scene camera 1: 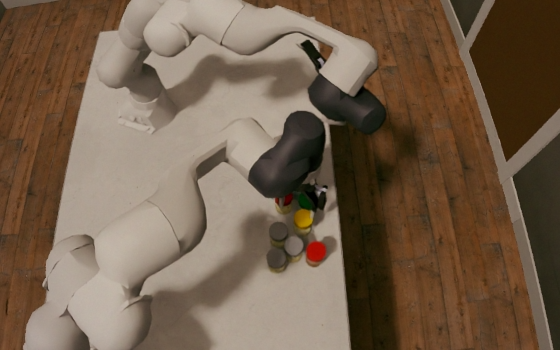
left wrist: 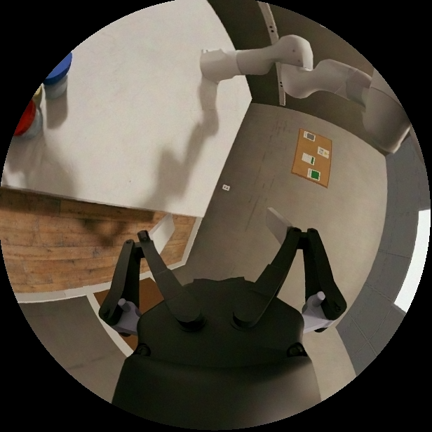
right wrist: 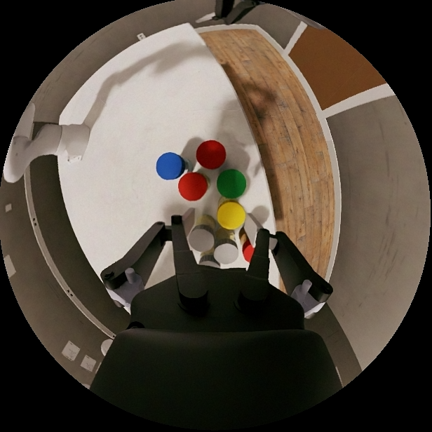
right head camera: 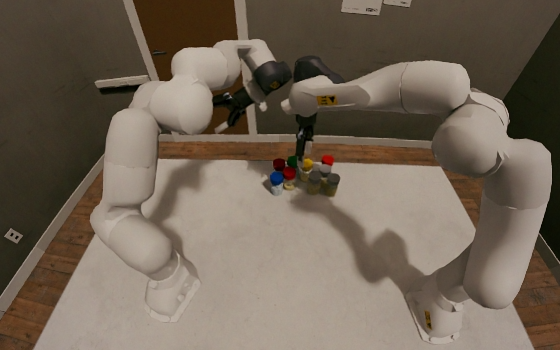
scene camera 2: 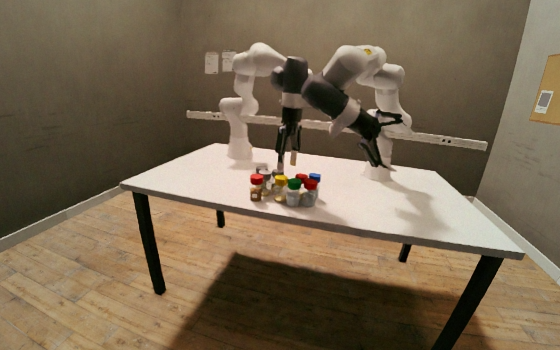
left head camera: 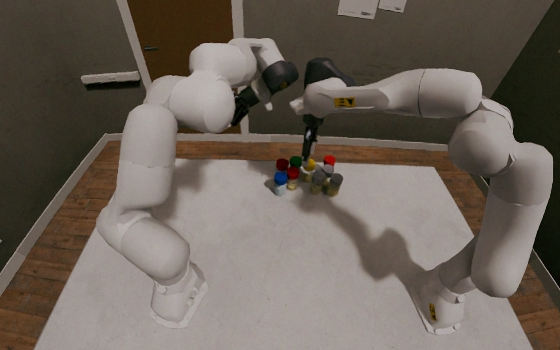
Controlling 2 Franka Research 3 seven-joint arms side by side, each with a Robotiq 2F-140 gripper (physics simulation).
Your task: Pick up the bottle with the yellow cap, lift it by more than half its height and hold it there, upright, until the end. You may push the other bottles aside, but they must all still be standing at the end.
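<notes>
The yellow-capped bottle (left head camera: 310, 164) (right head camera: 307, 164) (scene camera 1: 303, 219) (scene camera 2: 281, 181) (right wrist: 231, 215) stands upright on the table among the other bottles. My right gripper (scene camera 2: 287, 162) (right wrist: 219, 217) is open and points down, its fingertips above the bottles. In the right wrist view the yellow cap shows between its fingers, nearer the picture's right finger. The green-capped bottle (scene camera 1: 304, 201) (scene camera 2: 294, 184) (right wrist: 231, 184) stands close to the yellow one. My left gripper (scene camera 2: 392, 142) (left wrist: 219, 219) is open and empty, raised away from the bottles.
Standing around are a blue-capped bottle (left head camera: 280, 178) (right wrist: 170, 166), a dark-red one (left head camera: 282, 164) (right wrist: 211, 154), a red one (left head camera: 292, 173) (right wrist: 193, 186), a bright-red one (scene camera 1: 316, 252), and grey-capped ones (scene camera 1: 278, 232) (scene camera 1: 294, 246) (scene camera 1: 276, 259). The table edge (scene camera 2: 330, 229) is near them.
</notes>
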